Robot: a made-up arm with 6 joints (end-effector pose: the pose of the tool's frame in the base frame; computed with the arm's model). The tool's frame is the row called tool.
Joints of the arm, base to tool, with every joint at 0 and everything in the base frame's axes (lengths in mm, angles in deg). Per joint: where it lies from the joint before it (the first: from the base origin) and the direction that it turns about. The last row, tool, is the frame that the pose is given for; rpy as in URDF.
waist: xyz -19.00 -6.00 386.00 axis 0 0 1
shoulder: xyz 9.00 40.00 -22.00 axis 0 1 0
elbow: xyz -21.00 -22.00 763.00 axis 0 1 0
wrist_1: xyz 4.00 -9.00 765.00 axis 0 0 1
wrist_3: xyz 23.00 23.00 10.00 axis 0 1 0
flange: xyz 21.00 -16.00 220.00 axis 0 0 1
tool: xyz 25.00 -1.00 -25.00 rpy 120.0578 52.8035 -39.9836
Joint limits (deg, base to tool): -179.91..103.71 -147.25..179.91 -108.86..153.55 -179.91..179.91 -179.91..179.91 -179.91..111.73
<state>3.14 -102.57 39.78 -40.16 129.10 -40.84</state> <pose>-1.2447 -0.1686 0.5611 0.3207 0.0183 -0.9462 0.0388</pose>
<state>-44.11 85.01 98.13 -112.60 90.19 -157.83</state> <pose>0.4261 -0.7045 -0.3289 -0.3969 0.0144 0.6718 0.6253</pose>
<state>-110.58 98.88 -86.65 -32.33 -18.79 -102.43</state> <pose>-0.3430 -0.8926 1.2152 0.4711 0.7035 -0.0735 0.5270</pose>
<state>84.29 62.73 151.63 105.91 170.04 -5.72</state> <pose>-0.0028 0.3493 0.2561 0.7083 -0.4042 -0.4172 0.4011</pose>
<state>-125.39 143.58 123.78 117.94 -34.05 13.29</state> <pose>0.2286 0.4104 -0.2655 0.3303 -0.0926 -0.4729 0.8116</pose>
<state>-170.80 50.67 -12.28 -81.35 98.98 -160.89</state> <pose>-1.1163 0.0236 1.4272 0.5346 -0.8031 0.2192 0.1453</pose>
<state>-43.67 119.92 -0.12 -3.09 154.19 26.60</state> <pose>0.8270 -0.7824 -0.3504 0.7500 -0.4731 0.0695 0.4570</pose>
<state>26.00 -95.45 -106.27 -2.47 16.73 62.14</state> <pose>-0.4867 -0.1976 -0.6569 0.3778 -0.4439 0.7974 0.1564</pose>
